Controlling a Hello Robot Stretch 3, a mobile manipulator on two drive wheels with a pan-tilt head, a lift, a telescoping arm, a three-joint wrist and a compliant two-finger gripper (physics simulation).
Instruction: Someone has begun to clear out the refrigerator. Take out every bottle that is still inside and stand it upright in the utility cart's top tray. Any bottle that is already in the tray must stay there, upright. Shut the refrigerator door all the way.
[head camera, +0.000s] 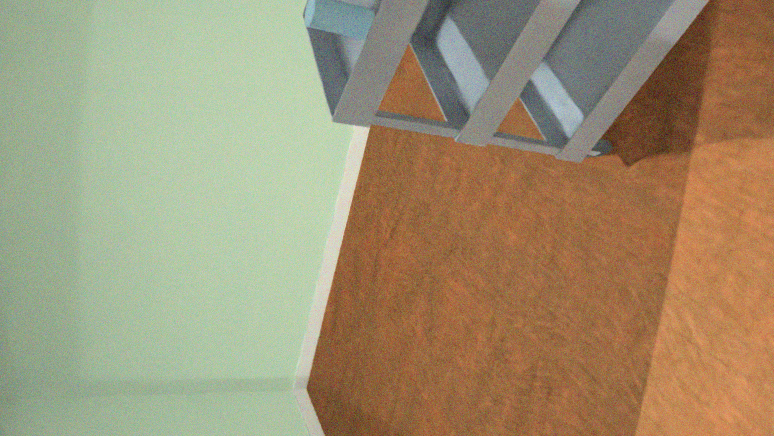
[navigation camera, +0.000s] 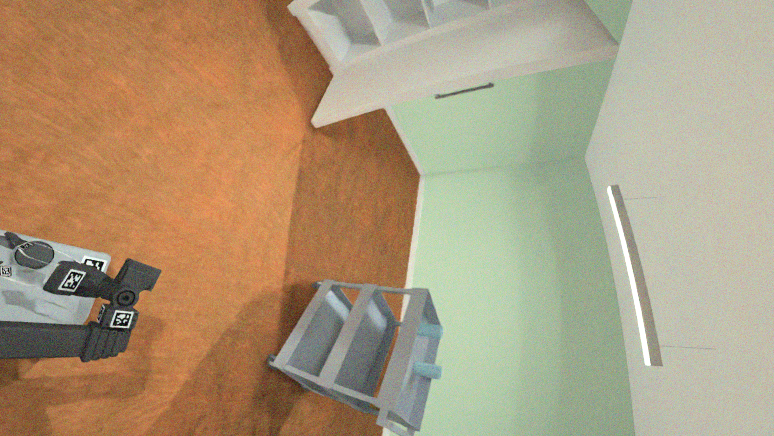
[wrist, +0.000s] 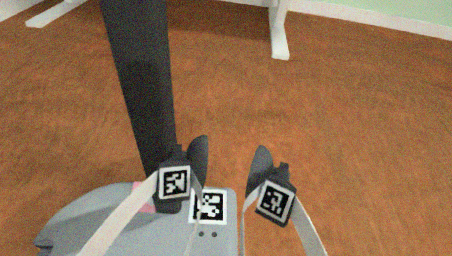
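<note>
Two light-blue bottles stand upright, one bottle and another bottle, in the top tray of the grey utility cart, by the green wall. The refrigerator is at the top of the navigation view, partly cut off. Its door stands wide open, with a dark handle on the outer side. No bottle shows in the visible part of its compartments. My gripper is open and empty, over my own base in the wrist view, away from cart and refrigerator.
My grey base and dark mast are close to the gripper. A white table leg stands on the floor beyond. My wrist shows left of the cart. A white baseboard runs along the wall to a corner.
</note>
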